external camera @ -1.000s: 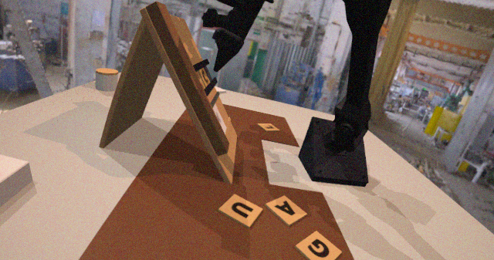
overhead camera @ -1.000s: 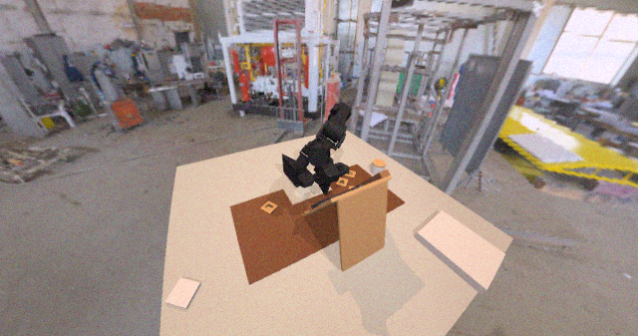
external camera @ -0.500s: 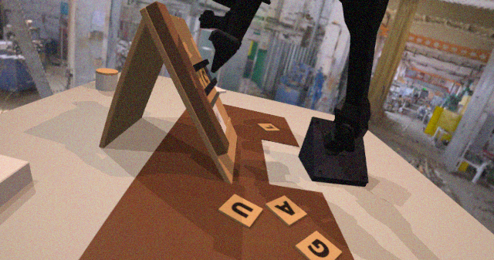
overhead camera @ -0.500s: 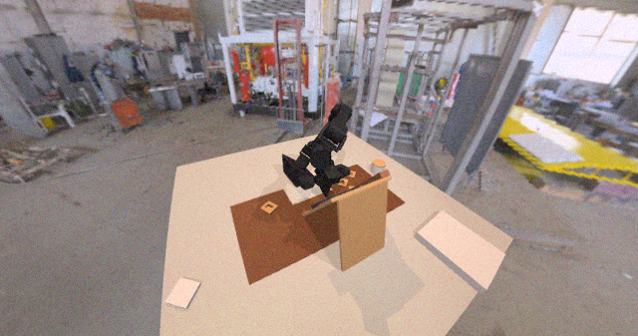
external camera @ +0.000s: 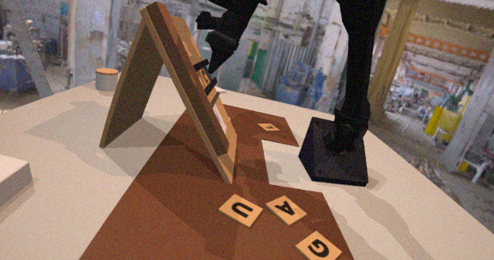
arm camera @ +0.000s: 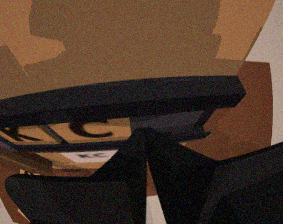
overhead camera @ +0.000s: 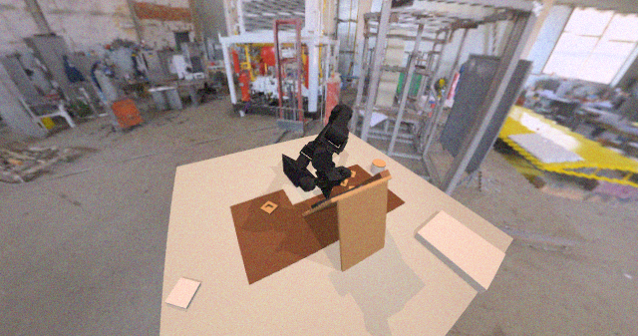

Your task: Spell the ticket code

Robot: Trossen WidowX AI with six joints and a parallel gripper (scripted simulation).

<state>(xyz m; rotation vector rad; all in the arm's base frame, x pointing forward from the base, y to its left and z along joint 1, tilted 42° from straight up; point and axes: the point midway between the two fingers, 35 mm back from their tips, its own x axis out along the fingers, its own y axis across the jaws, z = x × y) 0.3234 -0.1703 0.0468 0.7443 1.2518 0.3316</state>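
Now: the white ticket 4 cm behind my gripper tip, 7 cm to the left of it and 9 cm below it. Round my gripper tip: brown mat 14 cm behind, 7 cm to the left, 17 cm below; letter tile 8 cm behind, 27 cm to the left, 17 cm below; white pad 6 cm behind, 53 cm to the right, 17 cm below.
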